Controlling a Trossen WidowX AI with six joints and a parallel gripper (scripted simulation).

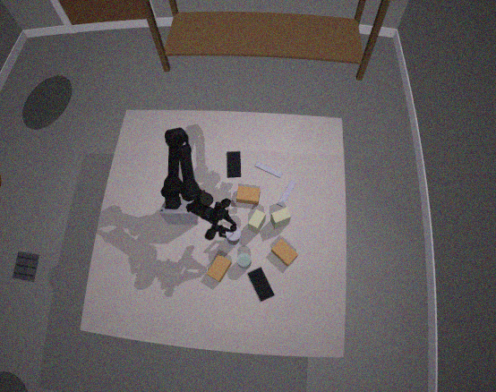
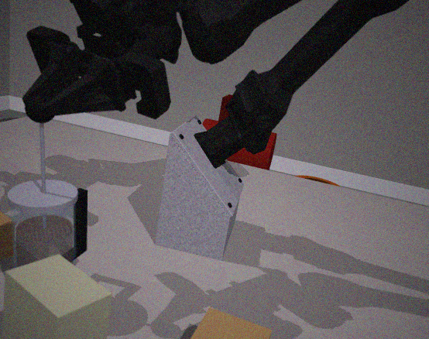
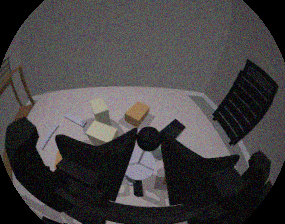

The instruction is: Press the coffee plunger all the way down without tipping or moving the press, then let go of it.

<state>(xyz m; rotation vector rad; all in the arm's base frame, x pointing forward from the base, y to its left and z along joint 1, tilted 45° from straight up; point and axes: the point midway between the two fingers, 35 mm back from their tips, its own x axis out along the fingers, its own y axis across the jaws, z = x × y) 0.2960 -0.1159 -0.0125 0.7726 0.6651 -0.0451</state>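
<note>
The coffee press is 12 cm below my gripper tip, 3 cm behind it and 1 cm to the left of it. Also, from my gripper tip: pale round disc: 19 cm below, 10 cm to the right, 5 cm ahead.
</note>
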